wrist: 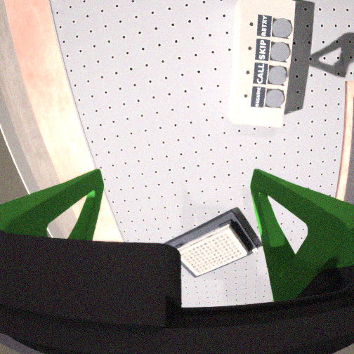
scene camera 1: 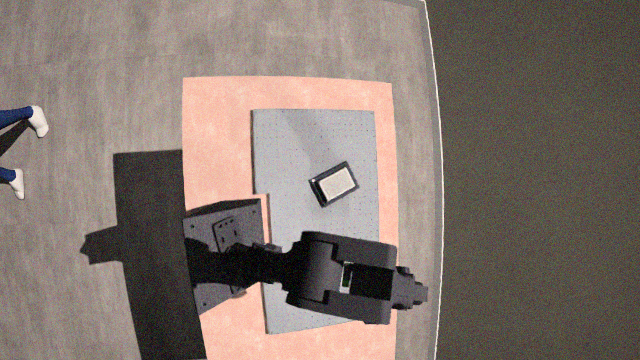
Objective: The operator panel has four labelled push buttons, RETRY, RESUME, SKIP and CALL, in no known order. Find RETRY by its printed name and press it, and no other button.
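Where they show: arm's base at its link origin: (scene camera 1: 232, 255).
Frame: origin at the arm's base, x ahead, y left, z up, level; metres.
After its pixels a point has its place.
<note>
The cream operator panel (wrist: 241, 107) lies on the grey perforated board at the upper right of the wrist view. Its four round grey buttons stand in one line with dark labels beside them. The RETRY button (wrist: 282, 27) is at the top end, then the SKIP button (wrist: 280, 51), the CALL button (wrist: 277, 75) and the RESUME button (wrist: 275, 98). My gripper (wrist: 176, 177) is open, with green fingers wide apart and nothing between them. It hangs above the board, with the panel beyond the right fingertip. In the scene view the arm hides the panel and the fingertips.
A dark tray-like box with a white perforated top (scene camera 1: 337, 183) @[y 0.061, x 0.392, z -0.246 m] (wrist: 215, 250) lies on the grey board (scene camera 1: 280, 145) @[y 0.266, x 0.229, z -0.271 m] (wrist: 150, 100). The board lies on a pink table top (scene camera 1: 217, 135) @[y 0.376, x 0.011, z -0.284 m]. My arm (scene camera 1: 312, 267) @[y 0.047, x 0.176, z 0.332 m] reaches across the board. A person's feet (scene camera 1: 37, 121) show at the far left.
</note>
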